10 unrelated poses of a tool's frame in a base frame.
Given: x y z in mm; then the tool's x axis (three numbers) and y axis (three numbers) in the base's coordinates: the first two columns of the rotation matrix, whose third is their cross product.
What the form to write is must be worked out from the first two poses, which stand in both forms.
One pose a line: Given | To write
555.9, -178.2, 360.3, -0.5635, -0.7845, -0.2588, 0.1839, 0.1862, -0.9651 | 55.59, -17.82, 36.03, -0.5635, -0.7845, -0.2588, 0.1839, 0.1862, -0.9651
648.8, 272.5, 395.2, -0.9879, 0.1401, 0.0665, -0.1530, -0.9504, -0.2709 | 64.88, 27.25, 39.52, -0.9879, 0.1401, 0.0665, -0.1530, -0.9504, -0.2709
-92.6, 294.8, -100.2, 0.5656, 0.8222, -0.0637, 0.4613, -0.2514, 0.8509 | -9.26, 29.48, -10.02, 0.5656, 0.8222, -0.0637, 0.4613, -0.2514, 0.8509
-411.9, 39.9, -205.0, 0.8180, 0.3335, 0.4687, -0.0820, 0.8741, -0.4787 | -41.19, 3.99, -20.50, 0.8180, 0.3335, 0.4687, -0.0820, 0.8741, -0.4787
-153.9, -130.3, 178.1, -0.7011, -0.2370, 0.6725, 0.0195, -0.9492, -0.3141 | -15.39, -13.03, 17.81, -0.7011, -0.2370, 0.6725, 0.0195, -0.9492, -0.3141
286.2, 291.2, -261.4, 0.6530, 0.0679, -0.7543, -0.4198, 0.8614, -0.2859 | 28.62, 29.12, -26.14, 0.6530, 0.0679, -0.7543, -0.4198, 0.8614, -0.2859
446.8, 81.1, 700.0, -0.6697, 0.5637, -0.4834, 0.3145, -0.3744, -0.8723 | 44.68, 8.11, 70.00, -0.6697, 0.5637, -0.4834, 0.3145, -0.3744, -0.8723
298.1, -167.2, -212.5, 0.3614, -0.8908, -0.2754, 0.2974, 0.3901, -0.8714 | 29.81, -16.72, -21.25, 0.3614, -0.8908, -0.2754, 0.2974, 0.3901, -0.8714
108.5, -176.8, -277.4, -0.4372, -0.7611, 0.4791, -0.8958, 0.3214, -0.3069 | 10.85, -17.68, -27.74, -0.4372, -0.7611, 0.4791, -0.8958, 0.3214, -0.3069
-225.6, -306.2, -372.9, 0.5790, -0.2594, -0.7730, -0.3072, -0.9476, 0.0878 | -22.56, -30.62, -37.29, 0.5790, -0.2594, -0.7730, -0.3072, -0.9476, 0.0878
